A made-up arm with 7 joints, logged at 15 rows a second.
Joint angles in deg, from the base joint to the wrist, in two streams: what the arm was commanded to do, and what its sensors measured. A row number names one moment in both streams.
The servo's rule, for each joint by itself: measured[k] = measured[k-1] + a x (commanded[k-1-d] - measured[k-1]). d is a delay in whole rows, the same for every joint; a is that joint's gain. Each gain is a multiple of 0.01, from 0.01 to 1. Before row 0 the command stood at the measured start. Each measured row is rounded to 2 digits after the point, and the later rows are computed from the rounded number. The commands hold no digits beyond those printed.
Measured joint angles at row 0:
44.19 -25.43 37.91 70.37 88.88 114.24 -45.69
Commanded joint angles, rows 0 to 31:
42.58 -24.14 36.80 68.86 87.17 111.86 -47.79
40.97 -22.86 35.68 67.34 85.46 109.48 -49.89
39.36 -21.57 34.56 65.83 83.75 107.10 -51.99
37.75 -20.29 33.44 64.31 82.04 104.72 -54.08
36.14 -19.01 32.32 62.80 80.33 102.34 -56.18
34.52 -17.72 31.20 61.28 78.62 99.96 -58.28
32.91 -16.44 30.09 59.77 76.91 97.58 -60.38
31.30 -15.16 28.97 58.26 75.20 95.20 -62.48
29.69 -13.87 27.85 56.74 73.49 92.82 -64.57
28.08 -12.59 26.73 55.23 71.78 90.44 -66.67
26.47 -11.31 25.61 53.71 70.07 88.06 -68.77
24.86 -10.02 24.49 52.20 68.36 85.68 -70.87
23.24 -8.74 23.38 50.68 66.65 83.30 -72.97
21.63 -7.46 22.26 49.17 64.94 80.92 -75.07
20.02 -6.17 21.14 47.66 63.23 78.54 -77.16
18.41 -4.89 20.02 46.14 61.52 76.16 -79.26
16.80 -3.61 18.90 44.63 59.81 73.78 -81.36
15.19 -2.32 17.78 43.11 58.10 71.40 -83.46
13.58 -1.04 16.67 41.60 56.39 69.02 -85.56
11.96 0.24 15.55 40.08 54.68 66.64 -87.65
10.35 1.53 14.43 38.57 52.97 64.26 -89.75
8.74 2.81 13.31 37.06 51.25 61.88 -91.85
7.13 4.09 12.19 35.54 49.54 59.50 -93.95
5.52 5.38 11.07 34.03 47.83 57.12 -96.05
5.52 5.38 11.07 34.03 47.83 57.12 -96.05
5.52 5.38 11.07 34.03 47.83 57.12 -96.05
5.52 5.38 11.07 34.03 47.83 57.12 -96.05
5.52 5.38 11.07 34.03 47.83 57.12 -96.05
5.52 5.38 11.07 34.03 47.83 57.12 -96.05
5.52 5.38 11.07 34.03 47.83 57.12 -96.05
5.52 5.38 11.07 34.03 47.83 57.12 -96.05
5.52 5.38 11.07 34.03 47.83 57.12 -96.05
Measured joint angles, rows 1 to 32:
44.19 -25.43 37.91 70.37 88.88 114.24 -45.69
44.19 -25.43 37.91 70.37 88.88 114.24 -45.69
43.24 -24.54 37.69 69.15 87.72 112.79 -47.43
41.90 -23.38 37.29 67.68 86.18 110.77 -49.47
40.40 -22.13 36.74 66.18 84.53 108.53 -51.56
38.84 -20.86 36.08 64.67 82.84 106.21 -53.65
37.25 -19.58 35.33 63.16 81.13 103.85 -55.75
35.64 -18.30 34.50 61.64 79.42 101.48 -57.85
34.03 -17.02 33.62 60.13 77.71 99.10 -59.95
32.42 -15.74 32.69 58.62 76.00 96.72 -62.05
30.81 -14.45 31.72 57.10 74.29 94.34 -64.14
29.20 -13.17 30.72 55.59 72.58 91.96 -66.24
27.59 -11.89 29.70 54.07 70.87 89.58 -68.34
25.98 -10.60 28.66 52.56 69.16 87.20 -70.44
24.36 -9.32 27.60 51.04 67.45 84.82 -72.54
22.75 -8.04 26.53 49.53 65.74 82.44 -74.64
21.14 -6.75 25.45 48.02 64.03 80.06 -76.73
19.53 -5.47 24.36 46.50 62.32 77.68 -78.83
17.92 -4.19 23.27 44.99 60.61 75.30 -80.93
16.31 -2.90 22.17 43.47 58.90 72.92 -83.03
14.70 -1.62 21.07 41.96 57.19 70.54 -85.13
13.08 -0.34 19.97 40.44 55.48 68.16 -87.22
11.47 0.95 18.86 38.93 53.77 65.78 -89.32
9.86 2.23 17.75 37.42 52.06 63.40 -91.42
8.25 3.51 16.64 35.90 50.35 61.02 -93.52
6.64 4.80 15.53 34.39 48.64 58.64 -95.62
5.98 5.20 14.64 34.10 48.09 57.71 -95.98
5.71 5.32 13.93 34.04 47.91 57.35 -96.04
5.60 5.36 13.36 34.03 47.86 57.21 -96.05
5.55 5.37 12.90 34.03 47.84 57.16 -96.05
5.53 5.38 12.53 34.03 47.83 57.14 -96.05
5.52 5.38 12.24 34.03 47.83 57.13 -96.05
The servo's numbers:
d 2
a 0.59 0.69 0.20 0.81 0.68 0.61 0.83

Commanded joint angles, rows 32 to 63:
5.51 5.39 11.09 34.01 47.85 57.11 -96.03
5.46 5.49 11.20 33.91 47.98 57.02 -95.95
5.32 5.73 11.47 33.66 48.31 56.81 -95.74
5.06 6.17 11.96 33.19 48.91 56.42 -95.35
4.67 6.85 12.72 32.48 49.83 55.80 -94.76
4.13 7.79 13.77 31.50 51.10 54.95 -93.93
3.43 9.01 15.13 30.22 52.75 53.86 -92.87
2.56 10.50 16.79 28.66 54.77 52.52 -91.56
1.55 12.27 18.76 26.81 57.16 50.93 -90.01
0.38 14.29 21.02 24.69 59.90 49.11 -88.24
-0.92 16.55 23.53 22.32 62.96 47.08 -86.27
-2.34 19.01 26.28 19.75 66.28 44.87 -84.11
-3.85 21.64 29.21 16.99 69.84 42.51 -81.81
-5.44 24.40 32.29 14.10 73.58 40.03 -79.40
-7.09 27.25 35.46 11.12 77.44 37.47 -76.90
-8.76 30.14 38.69 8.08 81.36 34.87 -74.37
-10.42 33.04 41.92 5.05 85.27 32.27 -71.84
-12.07 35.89 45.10 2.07 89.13 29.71 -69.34
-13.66 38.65 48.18 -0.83 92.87 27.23 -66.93
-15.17 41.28 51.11 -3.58 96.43 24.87 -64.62
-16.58 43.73 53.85 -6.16 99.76 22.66 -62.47
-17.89 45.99 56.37 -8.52 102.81 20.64 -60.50
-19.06 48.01 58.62 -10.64 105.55 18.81 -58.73
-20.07 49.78 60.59 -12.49 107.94 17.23 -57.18
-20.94 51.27 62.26 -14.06 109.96 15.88 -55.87
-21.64 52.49 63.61 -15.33 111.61 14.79 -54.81
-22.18 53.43 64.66 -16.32 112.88 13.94 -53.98
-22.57 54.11 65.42 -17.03 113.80 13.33 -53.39
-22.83 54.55 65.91 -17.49 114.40 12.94 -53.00
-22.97 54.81 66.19 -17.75 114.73 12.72 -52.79
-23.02 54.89 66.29 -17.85 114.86 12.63 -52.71
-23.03 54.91 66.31 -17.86 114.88 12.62 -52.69
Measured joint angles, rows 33 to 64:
5.52 5.38 12.01 34.03 47.83 57.12 -96.05
5.52 5.38 11.82 34.03 47.83 57.12 -96.05
5.51 5.39 11.67 34.01 47.84 57.11 -96.03
5.48 5.46 11.58 33.93 47.94 57.06 -95.96
5.39 5.65 11.56 33.71 48.19 56.91 -95.78
5.20 6.01 11.64 33.29 48.68 56.61 -95.42
4.89 6.59 11.86 32.63 49.46 56.12 -94.87
4.44 7.42 12.24 31.71 50.58 55.41 -94.09
3.84 8.52 12.82 30.50 52.06 54.46 -93.08
3.08 9.89 13.61 29.01 53.90 53.28 -91.82
2.18 11.53 14.64 27.23 56.12 51.85 -90.32
1.12 13.43 15.92 25.17 58.69 50.18 -88.59
-0.08 15.58 17.44 22.86 61.59 48.29 -86.66
-1.41 17.95 19.21 20.34 64.78 46.20 -84.54
-2.85 20.50 21.21 17.63 68.22 43.95 -82.27
-4.38 23.19 23.43 14.77 71.86 41.56 -79.89
-5.98 25.99 25.84 11.81 75.65 39.07 -77.41
-7.62 28.85 28.41 8.79 79.53 36.51 -74.89
-9.27 31.74 31.11 5.76 83.43 33.92 -72.36
-10.92 34.60 33.91 2.77 87.31 31.35 -69.85
-12.54 37.39 36.76 -0.15 91.09 28.84 -67.43
-14.09 40.07 39.63 -2.93 94.72 26.42 -65.10
-15.56 42.60 42.47 -5.55 98.15 24.13 -62.92
-16.93 44.94 45.25 -7.96 101.32 22.00 -60.91
-18.19 47.06 47.92 -10.13 104.20 20.05 -59.10
-19.30 48.94 50.45 -12.04 106.74 18.33 -57.51
-20.27 50.55 52.81 -13.68 108.93 16.84 -56.15
-21.08 51.89 54.97 -15.02 110.75 15.59 -55.04
-21.73 52.95 56.91 -16.07 112.20 14.58 -54.16
-22.23 53.75 58.61 -16.85 113.29 13.82 -53.52
-22.58 54.30 60.07 -17.37 114.04 13.28 -53.09
-22.81 54.65 61.29 -17.68 114.51 12.94 -52.84

